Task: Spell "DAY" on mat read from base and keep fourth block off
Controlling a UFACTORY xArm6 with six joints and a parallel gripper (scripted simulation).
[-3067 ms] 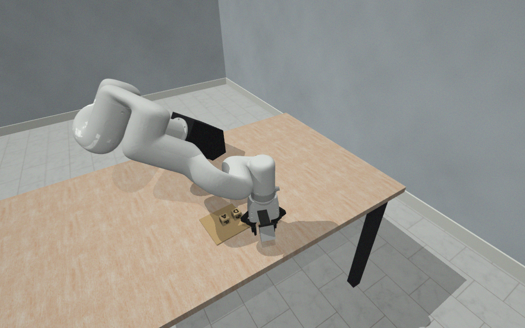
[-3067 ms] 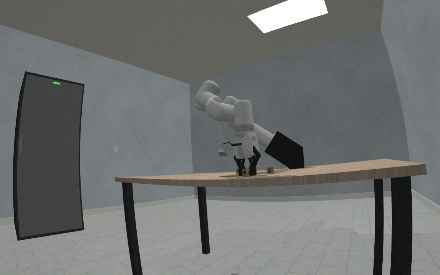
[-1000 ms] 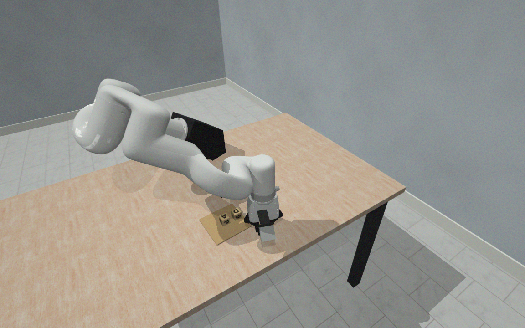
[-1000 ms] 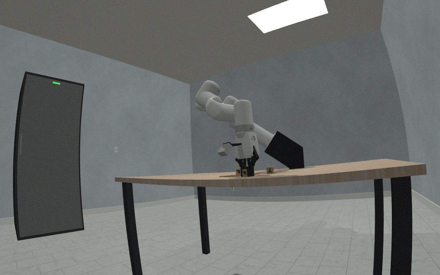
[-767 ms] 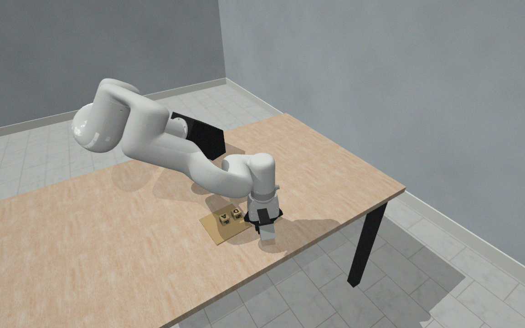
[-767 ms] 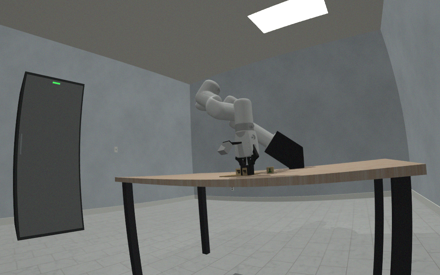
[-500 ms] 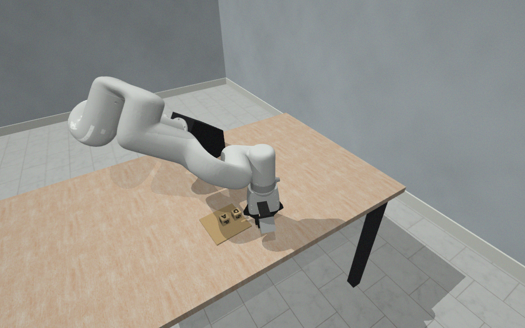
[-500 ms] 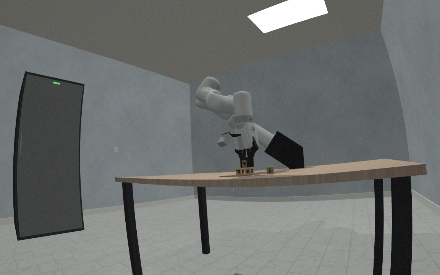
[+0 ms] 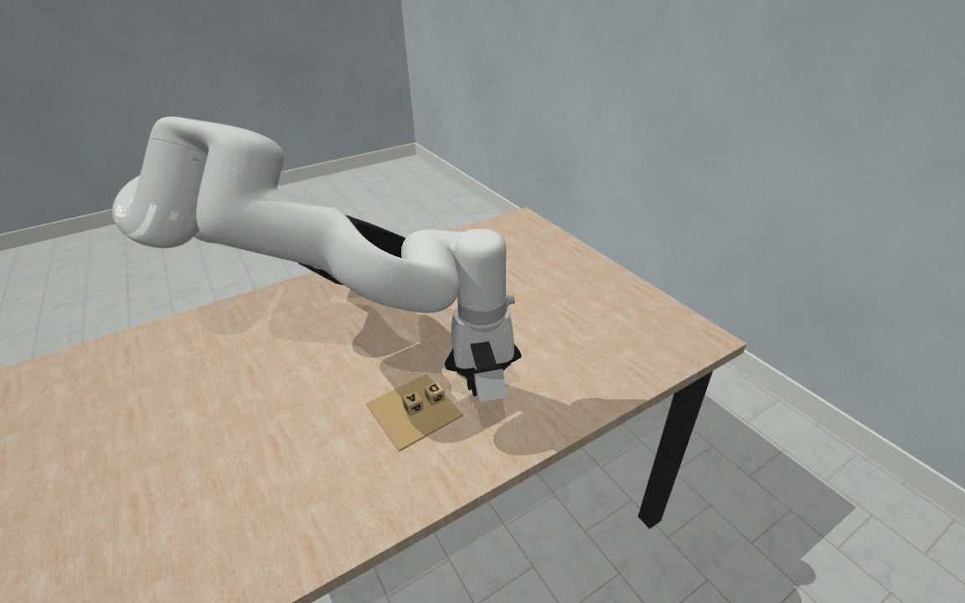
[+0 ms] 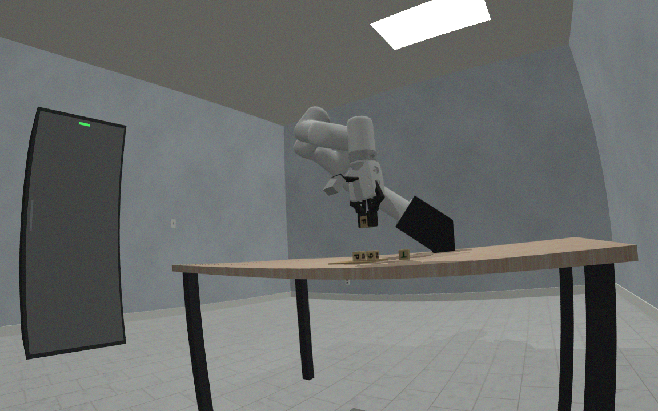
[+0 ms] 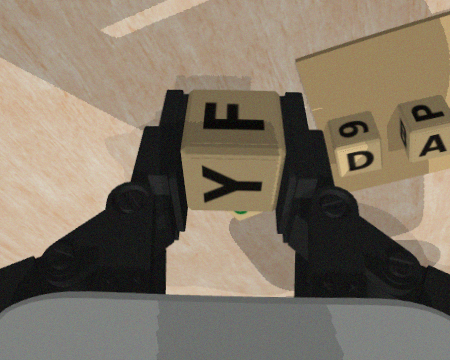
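The mat is 12 cm below my hand, 12 cm behind it and 9 cm to the right of it. Round my hand: D block: 11 cm behind, 10 cm below, 4 cm to the right.
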